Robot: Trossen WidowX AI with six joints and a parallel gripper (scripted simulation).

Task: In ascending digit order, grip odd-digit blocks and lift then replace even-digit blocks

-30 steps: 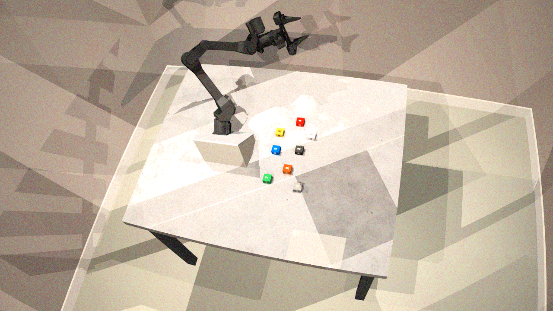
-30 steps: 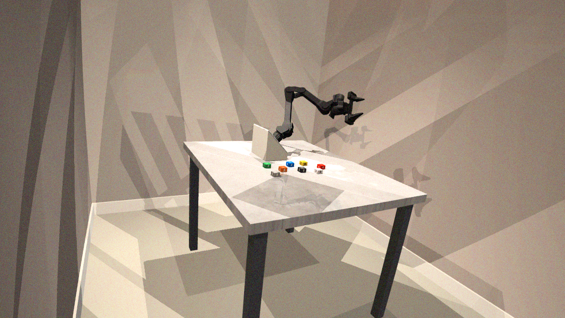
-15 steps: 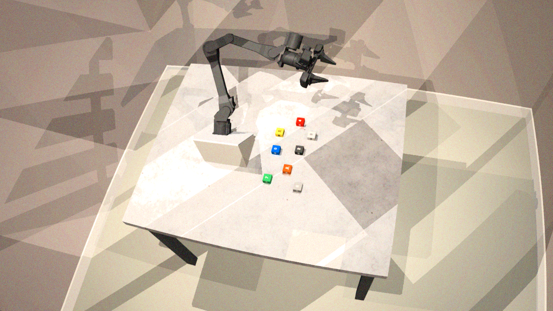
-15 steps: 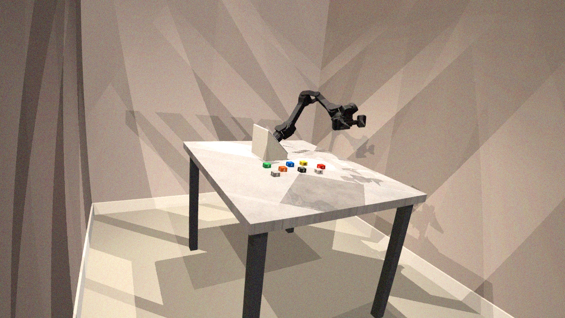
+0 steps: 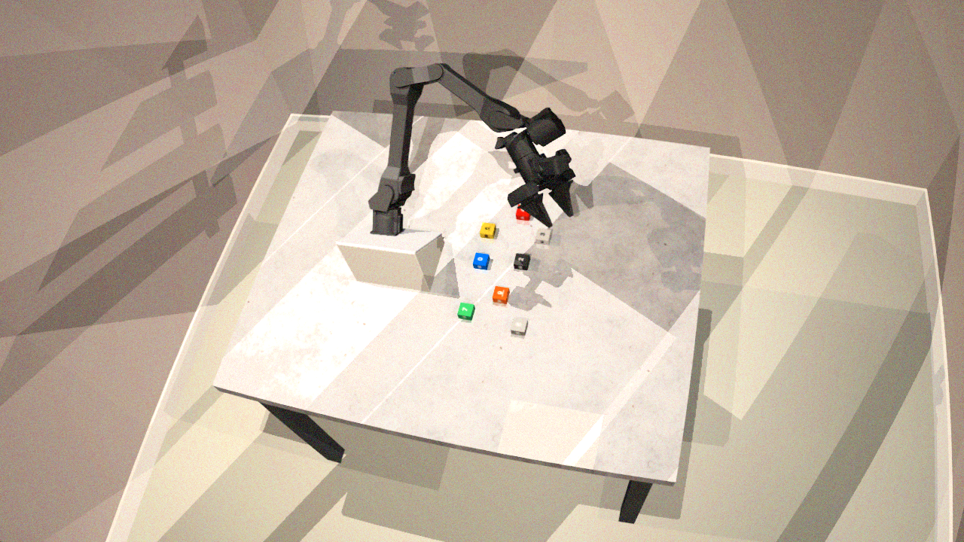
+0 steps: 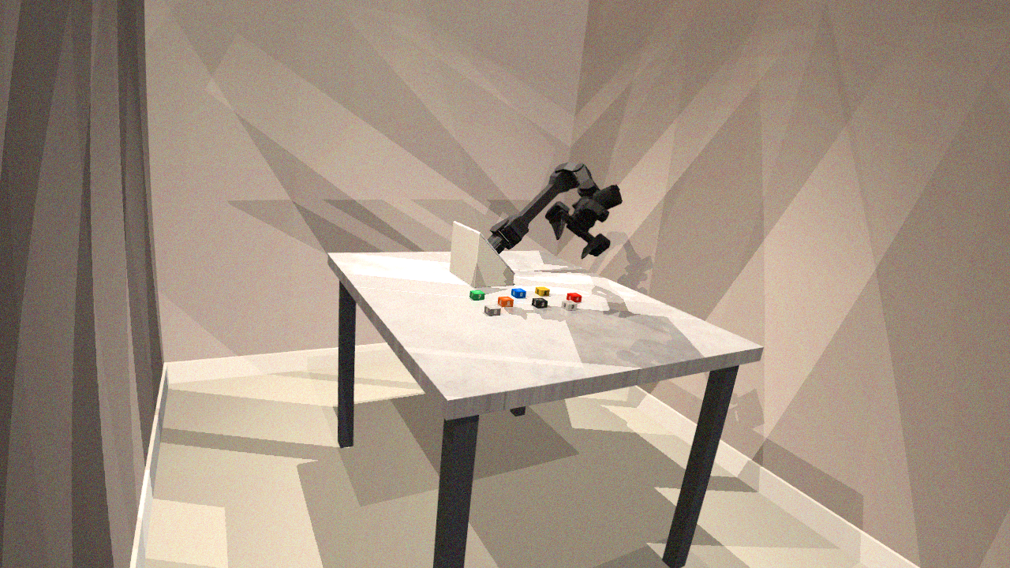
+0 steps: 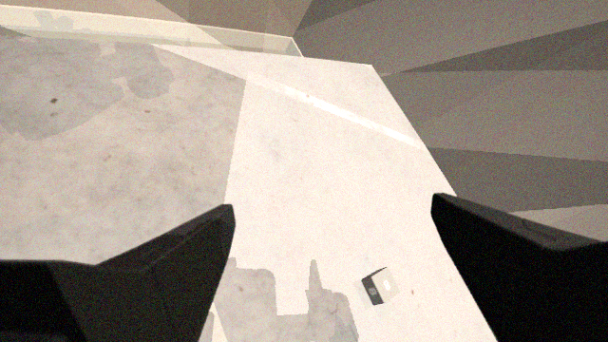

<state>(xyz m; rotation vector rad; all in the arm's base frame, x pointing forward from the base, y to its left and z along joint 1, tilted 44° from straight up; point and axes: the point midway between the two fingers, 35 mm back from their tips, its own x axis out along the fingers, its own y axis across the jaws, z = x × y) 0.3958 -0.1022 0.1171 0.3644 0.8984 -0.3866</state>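
My gripper tip is now 200 mm past the blue 0 block and 180 mm above it. Round my gripper tip: white 3 block 60 mm behind, 80 mm to the left, 180 mm below; dark grey 2 block 100 mm behind, 180 mm below; orange block 140 mm behind, 90 mm to the right, 180 mm below.
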